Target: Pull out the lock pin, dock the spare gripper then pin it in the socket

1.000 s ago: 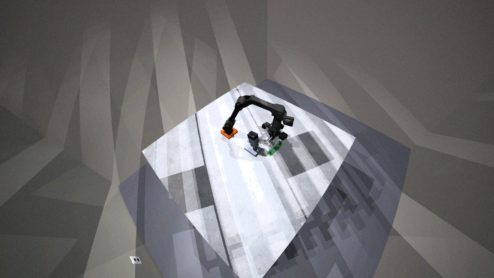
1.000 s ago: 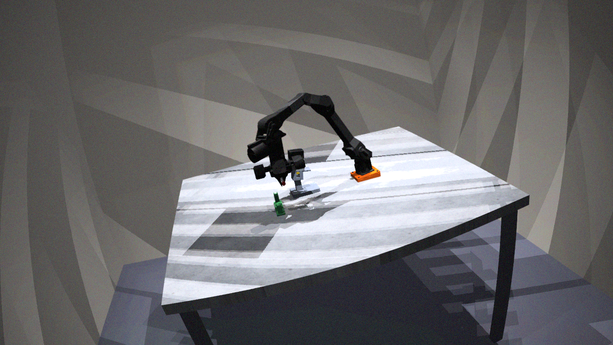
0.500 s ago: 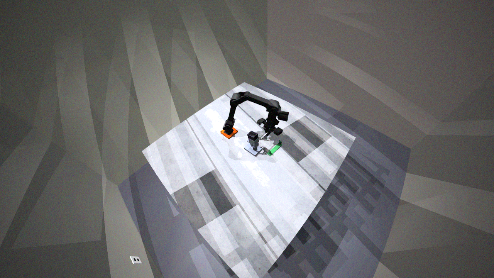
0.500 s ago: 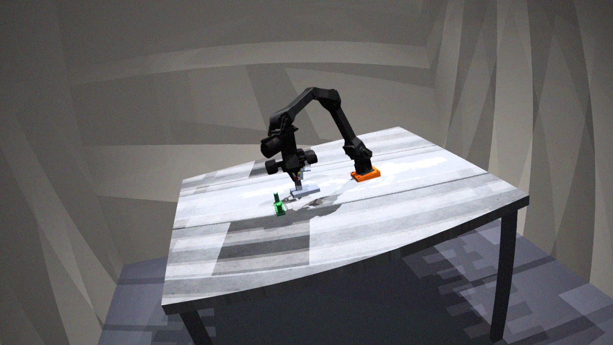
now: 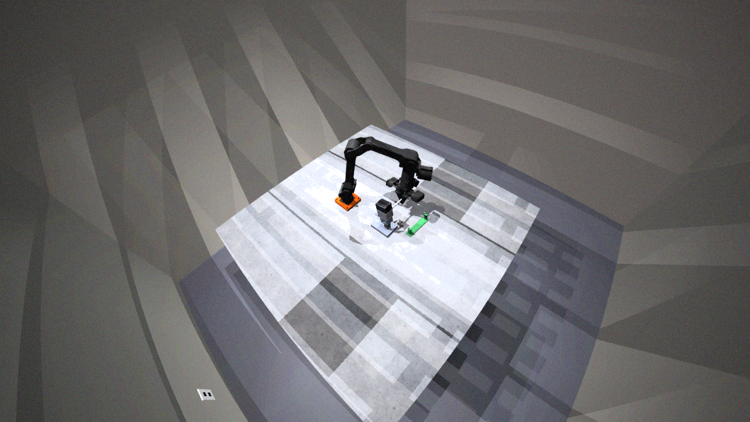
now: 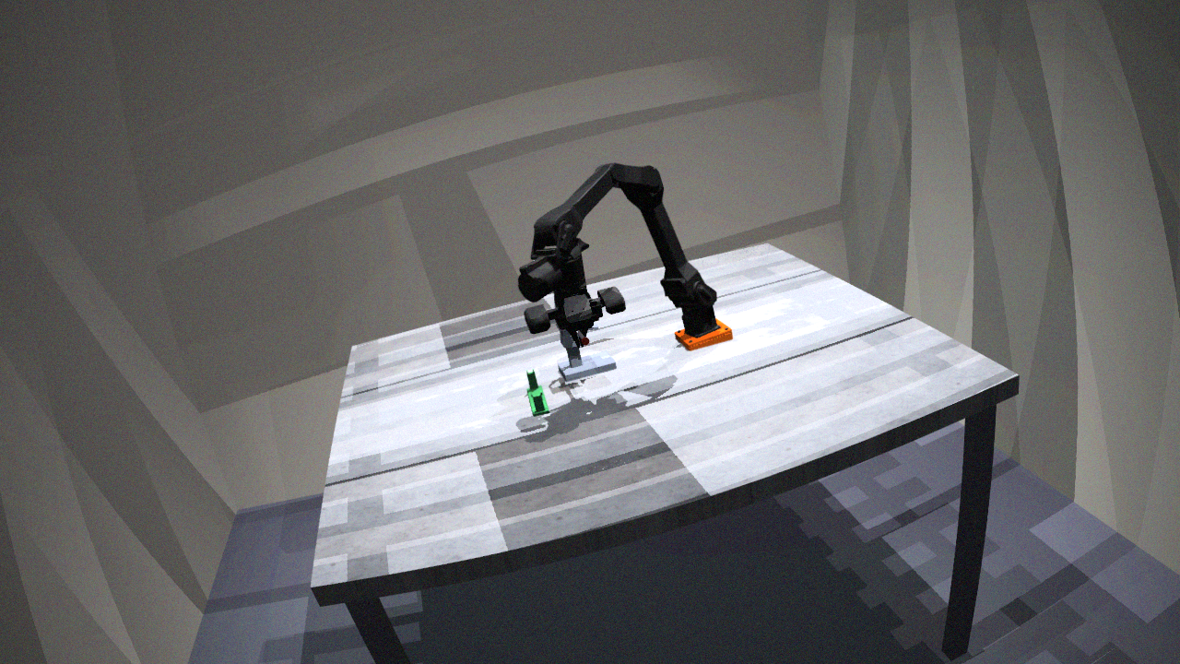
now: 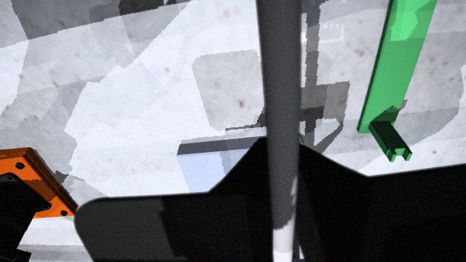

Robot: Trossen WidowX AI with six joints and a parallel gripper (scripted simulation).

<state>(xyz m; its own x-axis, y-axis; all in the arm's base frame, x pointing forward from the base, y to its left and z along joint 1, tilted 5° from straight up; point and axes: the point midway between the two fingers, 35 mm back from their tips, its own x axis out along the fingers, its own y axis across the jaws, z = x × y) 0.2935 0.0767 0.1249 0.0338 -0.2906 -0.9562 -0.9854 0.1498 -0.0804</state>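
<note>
Now: gripper tip 30 mm past the grey mount, 100 mm to the left of it and 40 mm above it. Also, from my gripper tip: green pin cradle: 100 mm ahead, 20 mm to the right, 70 mm below; spare gripper: 30 mm behind, 110 mm to the right, 30 mm above.
</note>
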